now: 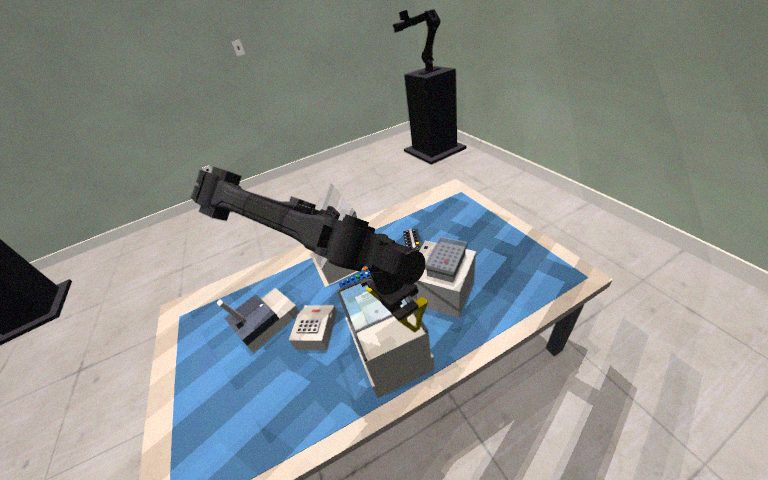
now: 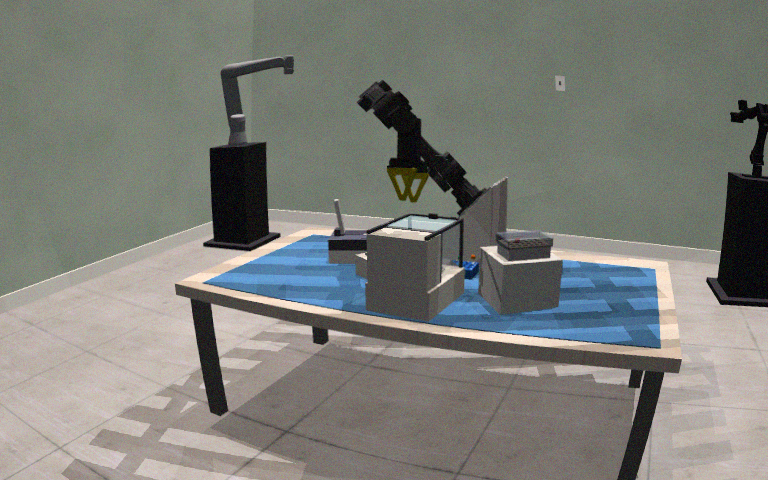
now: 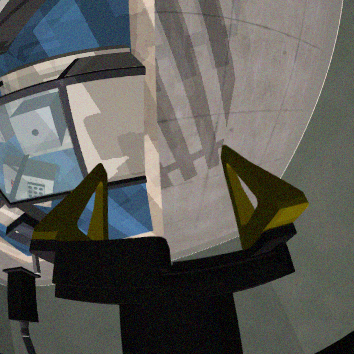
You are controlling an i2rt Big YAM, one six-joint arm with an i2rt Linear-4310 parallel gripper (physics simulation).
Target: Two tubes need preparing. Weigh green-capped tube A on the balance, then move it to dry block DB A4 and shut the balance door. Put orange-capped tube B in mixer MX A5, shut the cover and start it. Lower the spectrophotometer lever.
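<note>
My gripper is open and empty, high above the balance. The glass chamber shows a pan inside; the door's state is unclear. Green-capped tube A and orange-capped tube B are in the blue rack, partly hidden by the arm or balance. The mixer has its clear cover down. The dry block has visible holes. The spectrophotometer has its lever raised.
A black rack with small light and yellow items stands behind the mixer. A tall grey slanted panel rises near the arm's base. A blue mat covers much of the table. Other arms on black pedestals stand beyond it.
</note>
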